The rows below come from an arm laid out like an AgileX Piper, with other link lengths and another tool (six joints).
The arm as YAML. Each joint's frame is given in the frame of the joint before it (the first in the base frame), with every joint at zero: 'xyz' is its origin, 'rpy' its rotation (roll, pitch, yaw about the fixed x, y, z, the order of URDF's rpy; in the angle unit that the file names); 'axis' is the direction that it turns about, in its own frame. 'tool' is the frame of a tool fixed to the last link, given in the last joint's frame.
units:
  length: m
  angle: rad
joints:
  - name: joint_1
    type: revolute
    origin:
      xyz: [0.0, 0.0, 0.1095]
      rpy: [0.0, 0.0, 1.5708]
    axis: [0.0, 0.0, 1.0]
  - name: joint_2
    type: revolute
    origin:
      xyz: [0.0, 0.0, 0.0]
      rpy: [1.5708, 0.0, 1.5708]
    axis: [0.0, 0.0, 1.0]
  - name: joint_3
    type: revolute
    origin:
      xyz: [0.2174, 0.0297, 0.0]
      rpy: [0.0, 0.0, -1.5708]
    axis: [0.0, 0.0, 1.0]
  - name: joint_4
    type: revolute
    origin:
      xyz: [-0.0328, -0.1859, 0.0]
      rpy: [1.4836, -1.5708, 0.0]
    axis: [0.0, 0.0, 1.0]
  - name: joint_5
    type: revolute
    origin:
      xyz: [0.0, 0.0, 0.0]
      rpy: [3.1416, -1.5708, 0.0]
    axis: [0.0, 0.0, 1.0]
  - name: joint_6
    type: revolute
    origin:
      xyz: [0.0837, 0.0, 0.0]
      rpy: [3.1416, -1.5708, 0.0]
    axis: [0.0, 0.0, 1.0]
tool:
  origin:
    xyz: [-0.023, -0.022, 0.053]
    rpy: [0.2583, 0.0, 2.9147]
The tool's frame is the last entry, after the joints.
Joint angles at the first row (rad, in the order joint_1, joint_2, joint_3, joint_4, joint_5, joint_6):
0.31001 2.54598 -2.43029 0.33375 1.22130 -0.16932
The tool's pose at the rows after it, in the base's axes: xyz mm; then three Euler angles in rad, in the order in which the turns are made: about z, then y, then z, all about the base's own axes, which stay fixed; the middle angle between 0 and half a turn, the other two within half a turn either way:
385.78 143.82 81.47 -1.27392 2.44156 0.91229
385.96 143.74 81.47 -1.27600 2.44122 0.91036
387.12 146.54 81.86 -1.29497 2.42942 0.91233
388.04 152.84 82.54 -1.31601 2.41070 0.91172
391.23 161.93 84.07 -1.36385 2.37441 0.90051
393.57 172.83 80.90 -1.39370 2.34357 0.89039
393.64 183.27 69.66 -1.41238 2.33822 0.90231
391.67 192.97 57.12 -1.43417 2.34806 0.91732
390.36 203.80 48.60 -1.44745 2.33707 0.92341
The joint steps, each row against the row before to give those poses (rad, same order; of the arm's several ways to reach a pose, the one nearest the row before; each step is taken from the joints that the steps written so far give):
-0.00001 -0.00002 0.00002 0.00092 0.00001 0.00000
0.00001 -0.00002 0.00009 -0.00090 -0.00118 -0.00001
0.00607 0.00004 -0.00008 0.00182 -0.01235 -0.01614
0.01398 -0.00003 0.00004 0.00226 -0.02161 -0.00946
0.02015 -0.00002 0.00001 0.00013 -0.04422 -0.02090
0.02396 0.01207 -0.00008 -0.00002 -0.05076 -0.00453
0.02515 0.02986 0.00001 -0.00204 -0.03901 -0.01470
0.02756 0.03125 0.00005 -0.01223 -0.02812 -0.01248
0.02572 0.02325 -0.00008 -0.00107 -0.03877 -0.00204

